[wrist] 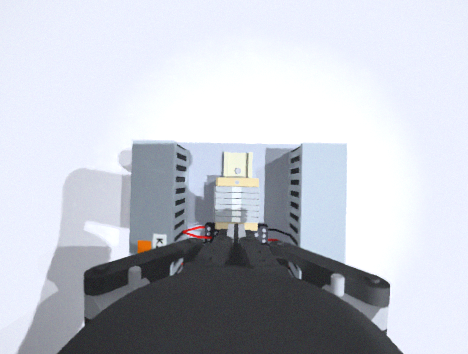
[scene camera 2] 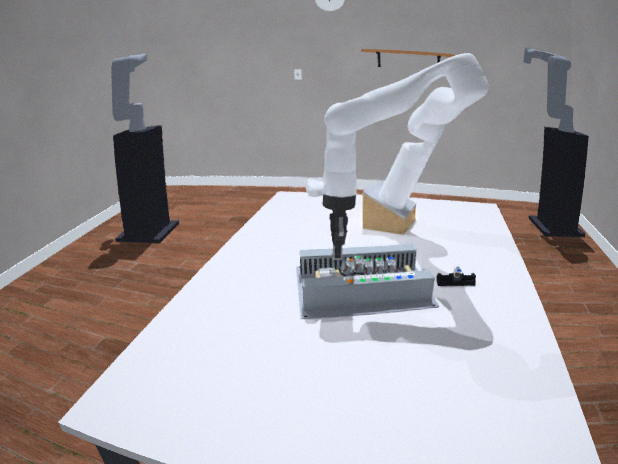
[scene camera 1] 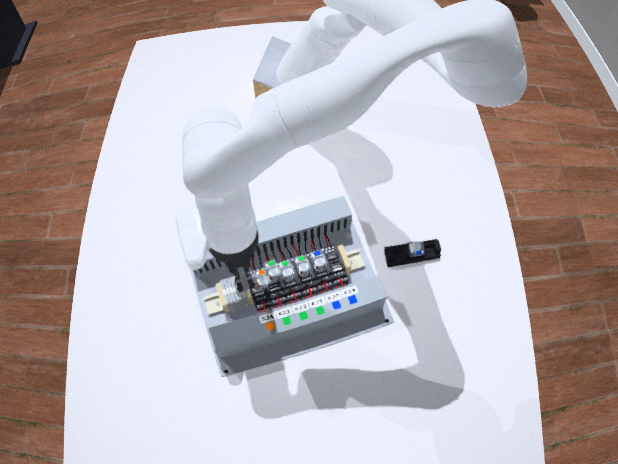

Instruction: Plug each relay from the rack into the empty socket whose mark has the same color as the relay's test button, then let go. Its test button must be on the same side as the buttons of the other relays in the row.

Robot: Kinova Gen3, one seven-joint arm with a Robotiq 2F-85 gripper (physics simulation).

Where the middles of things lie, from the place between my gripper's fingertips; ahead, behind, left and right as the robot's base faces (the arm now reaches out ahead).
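Scene:
With the black relay rack (scene camera 1: pixel 396 255) in sight, I find my gripper 30 mm past it, 310 mm to the right of it and 70 mm above it.

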